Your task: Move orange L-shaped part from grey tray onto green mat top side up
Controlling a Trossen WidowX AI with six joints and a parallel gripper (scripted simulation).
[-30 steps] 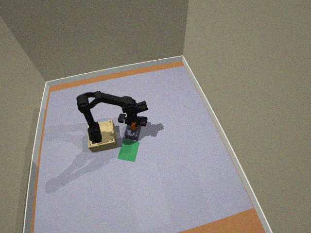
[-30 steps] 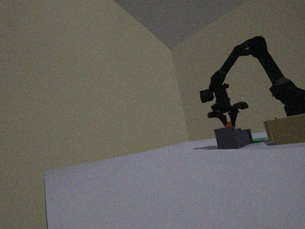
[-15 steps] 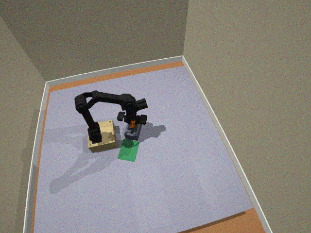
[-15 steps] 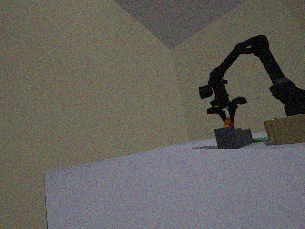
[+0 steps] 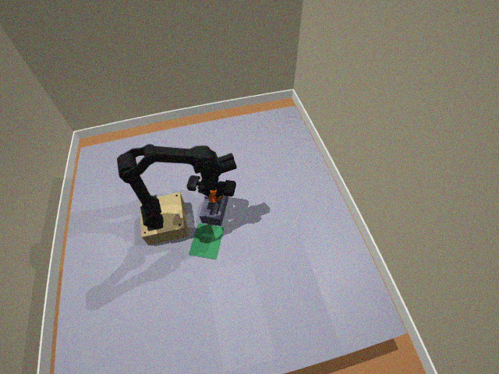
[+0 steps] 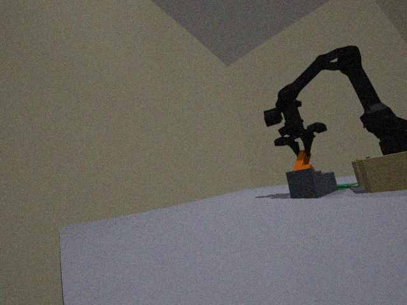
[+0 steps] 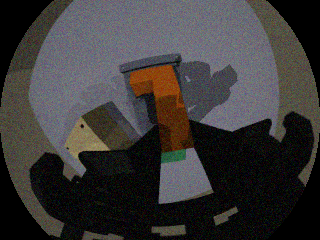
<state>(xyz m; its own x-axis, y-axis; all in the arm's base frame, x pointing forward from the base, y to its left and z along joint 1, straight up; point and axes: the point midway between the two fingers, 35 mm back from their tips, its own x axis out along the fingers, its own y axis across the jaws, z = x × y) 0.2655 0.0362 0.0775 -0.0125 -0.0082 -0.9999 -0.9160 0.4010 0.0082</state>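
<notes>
Right now the green mat is 7 cm behind my gripper tip, 13 cm to the right of it and 15 cm below it. The rest, counted from my gripper tip: orange L-shaped part (4 cm to the left, 3 cm below).
</notes>
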